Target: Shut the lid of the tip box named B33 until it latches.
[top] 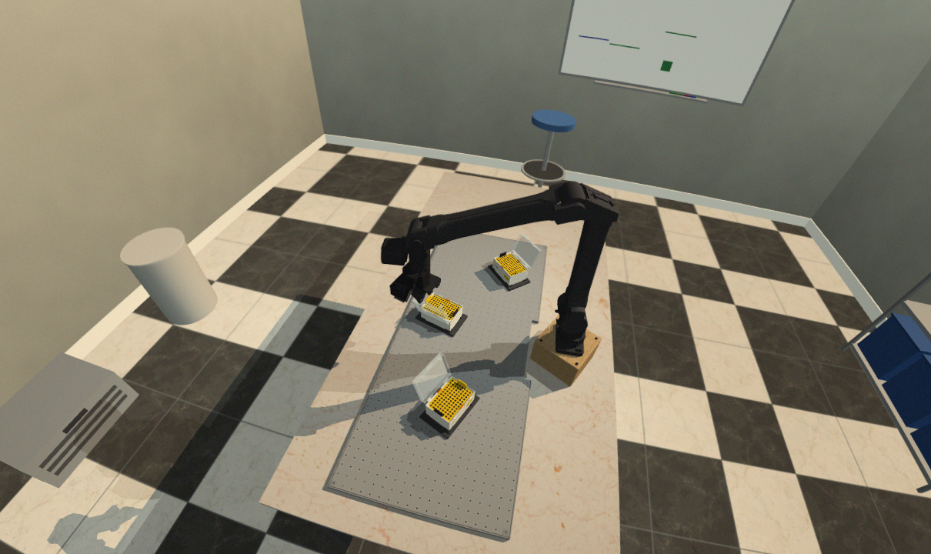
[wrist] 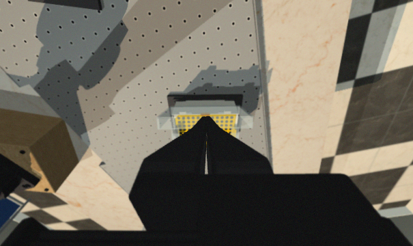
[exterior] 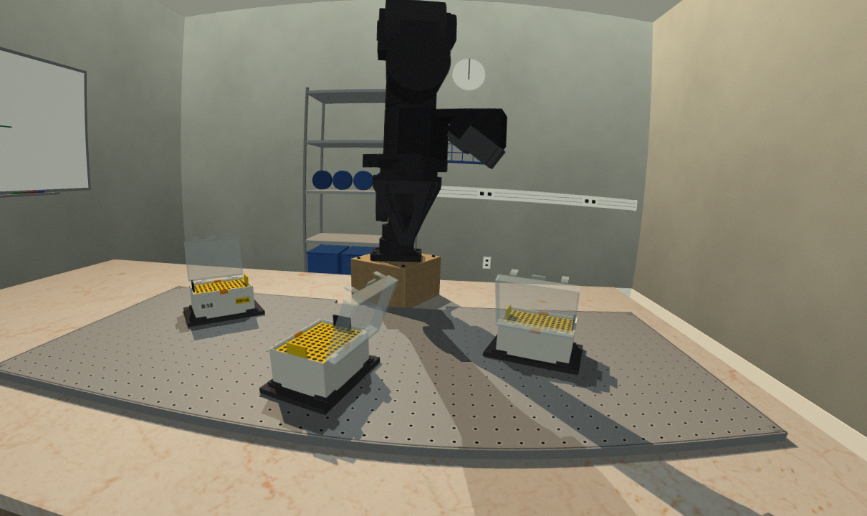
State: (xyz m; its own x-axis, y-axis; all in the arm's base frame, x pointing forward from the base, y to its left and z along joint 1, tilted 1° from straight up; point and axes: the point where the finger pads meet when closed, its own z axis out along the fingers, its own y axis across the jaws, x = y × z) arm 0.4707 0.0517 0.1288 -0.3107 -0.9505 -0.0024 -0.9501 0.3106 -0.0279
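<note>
The tip box lid lies 20 mm behind my hand, 60 mm to the right of it and 100 mm below it. The rest, counted from my hand: tip box (260 mm behind, 410 mm to the right, 140 mm below).
</note>
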